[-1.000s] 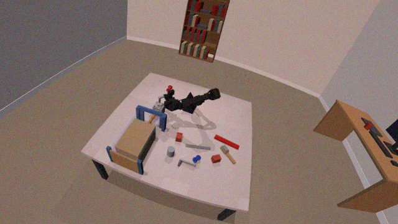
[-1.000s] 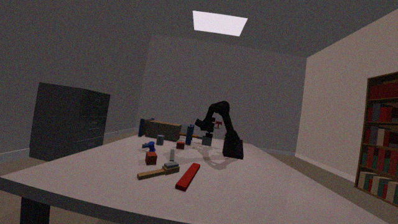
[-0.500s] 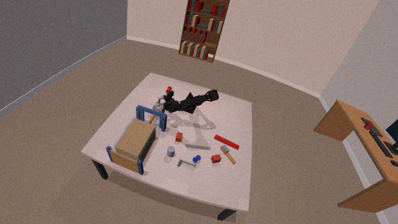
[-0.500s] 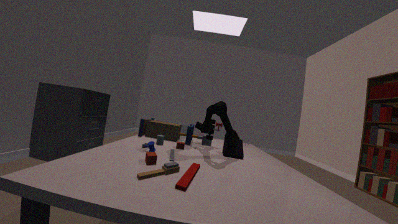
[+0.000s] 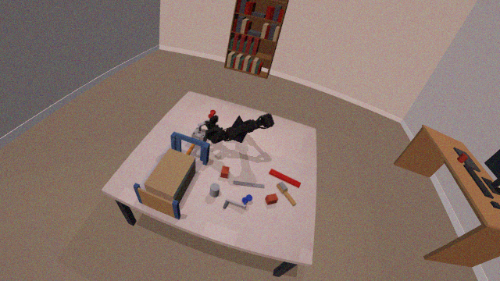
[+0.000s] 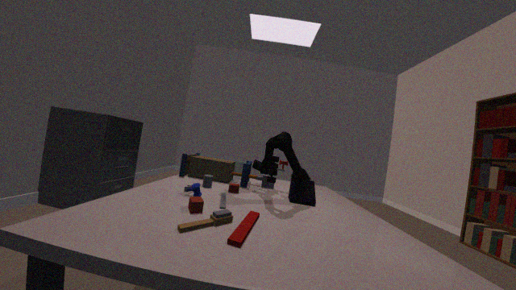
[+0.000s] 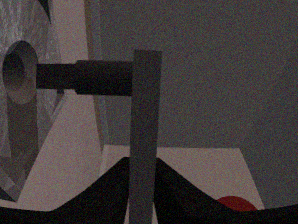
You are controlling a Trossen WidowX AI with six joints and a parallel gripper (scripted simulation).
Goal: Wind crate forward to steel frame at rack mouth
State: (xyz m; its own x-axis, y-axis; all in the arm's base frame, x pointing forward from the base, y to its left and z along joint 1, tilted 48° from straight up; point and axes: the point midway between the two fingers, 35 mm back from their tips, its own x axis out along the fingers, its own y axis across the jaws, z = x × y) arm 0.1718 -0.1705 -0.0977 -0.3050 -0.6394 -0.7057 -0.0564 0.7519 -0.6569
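My gripper tip is 40 mm below the red knob, 40 mm past it and 30 mm to the right of it. Also, from my gripper tip: blue frame (210 mm ahead, 40 mm below, 10 mm to the left); winch handle (10 mm to the left, 10 mm behind, 10 mm above); grey winch (120 mm below, 40 mm ahead, 20 mm to the right).
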